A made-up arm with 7 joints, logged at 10 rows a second.
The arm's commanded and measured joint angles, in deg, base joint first. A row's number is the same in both.
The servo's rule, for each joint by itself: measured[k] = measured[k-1] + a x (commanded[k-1-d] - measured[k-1]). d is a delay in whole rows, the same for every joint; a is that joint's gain. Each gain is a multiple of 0.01, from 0.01 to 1. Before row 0 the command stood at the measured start. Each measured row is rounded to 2 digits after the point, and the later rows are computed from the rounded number. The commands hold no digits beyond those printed.
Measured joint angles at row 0:
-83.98, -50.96, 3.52, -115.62, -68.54, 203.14, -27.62
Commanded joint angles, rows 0 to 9:
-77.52, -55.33, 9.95, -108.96, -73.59, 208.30, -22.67
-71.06, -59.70, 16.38, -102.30, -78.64, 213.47, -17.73
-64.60, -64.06, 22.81, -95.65, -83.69, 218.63, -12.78
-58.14, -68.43, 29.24, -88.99, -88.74, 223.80, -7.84
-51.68, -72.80, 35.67, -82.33, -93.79, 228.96, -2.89
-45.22, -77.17, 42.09, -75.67, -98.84, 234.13, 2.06
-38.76, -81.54, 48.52, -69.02, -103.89, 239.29, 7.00
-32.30, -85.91, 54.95, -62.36, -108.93, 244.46, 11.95
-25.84, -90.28, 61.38, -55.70, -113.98, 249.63, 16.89
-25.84, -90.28, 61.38, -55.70, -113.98, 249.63, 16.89
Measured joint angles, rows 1 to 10:
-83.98, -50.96, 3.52, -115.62, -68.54, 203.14, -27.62
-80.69, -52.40, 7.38, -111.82, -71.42, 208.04, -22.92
-75.78, -54.81, 12.78, -106.39, -75.54, 213.20, -17.99
-70.08, -57.86, 18.80, -100.27, -80.19, 218.36, -13.04
-63.99, -61.35, 25.06, -93.84, -85.06, 223.53, -8.10
-57.71, -65.13, 31.43, -87.28, -90.04, 228.69, -3.15
-51.34, -69.10, 37.83, -80.66, -95.06, 233.86, 1.80
-44.92, -73.21, 44.24, -74.03, -100.09, 239.02, 6.74
-38.48, -77.40, 50.67, -67.38, -105.13, 244.19, 11.69
-32.03, -81.65, 57.10, -60.72, -110.17, 249.36, 16.63
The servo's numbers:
d 1
a 0.51 0.33 0.60 0.57 0.57 0.95 0.95

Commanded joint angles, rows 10 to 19:
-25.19, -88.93, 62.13, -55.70, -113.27, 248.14, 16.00
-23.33, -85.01, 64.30, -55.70, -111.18, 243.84, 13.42
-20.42, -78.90, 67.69, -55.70, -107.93, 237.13, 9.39
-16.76, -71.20, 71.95, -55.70, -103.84, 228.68, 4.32
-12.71, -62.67, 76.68, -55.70, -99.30, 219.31, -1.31
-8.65, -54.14, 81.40, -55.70, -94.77, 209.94, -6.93
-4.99, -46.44, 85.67, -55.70, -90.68, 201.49, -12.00
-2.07, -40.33, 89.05, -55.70, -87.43, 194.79, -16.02
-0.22, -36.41, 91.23, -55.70, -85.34, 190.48, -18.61
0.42, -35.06, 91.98, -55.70, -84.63, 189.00, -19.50
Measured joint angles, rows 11 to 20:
-28.87, -84.50, 59.67, -57.86, -112.34, 249.62, 16.88
-26.99, -85.96, 61.15, -56.63, -112.87, 248.21, 16.04
-25.12, -85.65, 63.04, -56.10, -111.91, 244.06, 13.55
-22.72, -83.42, 65.83, -55.87, -109.64, 237.48, 9.60
-19.68, -79.39, 69.50, -55.77, -106.33, 229.12, 4.58
-16.13, -73.87, 73.81, -55.73, -102.32, 219.80, -1.02
-12.32, -67.36, 78.36, -55.71, -98.02, 210.43, -6.63
-8.58, -60.46, 82.75, -55.70, -93.84, 201.94, -11.73
-5.26, -53.82, 86.53, -55.70, -90.19, 195.15, -15.81
-2.69, -48.07, 89.35, -55.70, -87.43, 190.71, -18.47

